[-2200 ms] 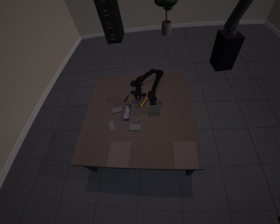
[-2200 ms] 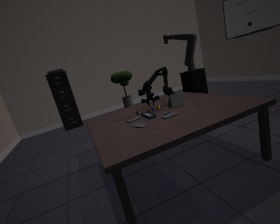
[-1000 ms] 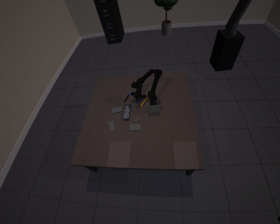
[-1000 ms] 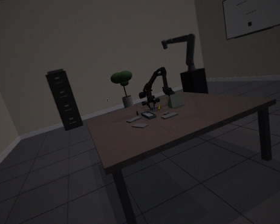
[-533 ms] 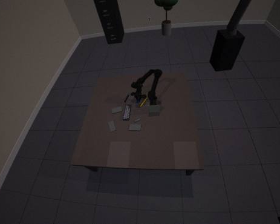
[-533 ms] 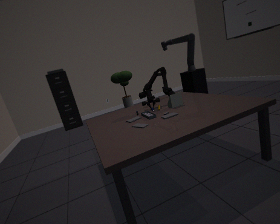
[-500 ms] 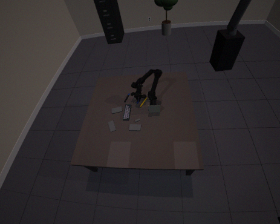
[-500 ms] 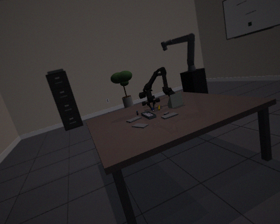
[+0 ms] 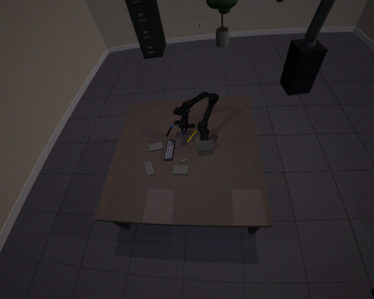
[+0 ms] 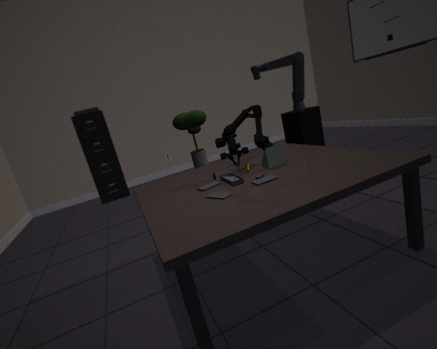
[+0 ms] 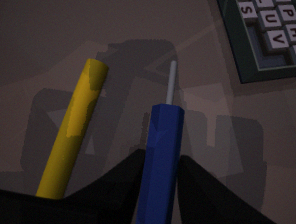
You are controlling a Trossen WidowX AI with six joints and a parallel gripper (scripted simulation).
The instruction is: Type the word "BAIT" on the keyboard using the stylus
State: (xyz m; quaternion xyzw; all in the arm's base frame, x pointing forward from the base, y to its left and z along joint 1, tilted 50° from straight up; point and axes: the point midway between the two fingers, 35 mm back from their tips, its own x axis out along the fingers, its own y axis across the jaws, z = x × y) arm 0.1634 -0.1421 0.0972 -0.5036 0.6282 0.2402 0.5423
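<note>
My gripper tip is 10 mm short of the blue stylus and 10 mm to the right of it. Round my gripper tip: yellow pen (60 mm behind, 20 mm to the left, 40 mm below); eraser-like block (20 mm ahead, 260 mm to the left, 40 mm below).
</note>
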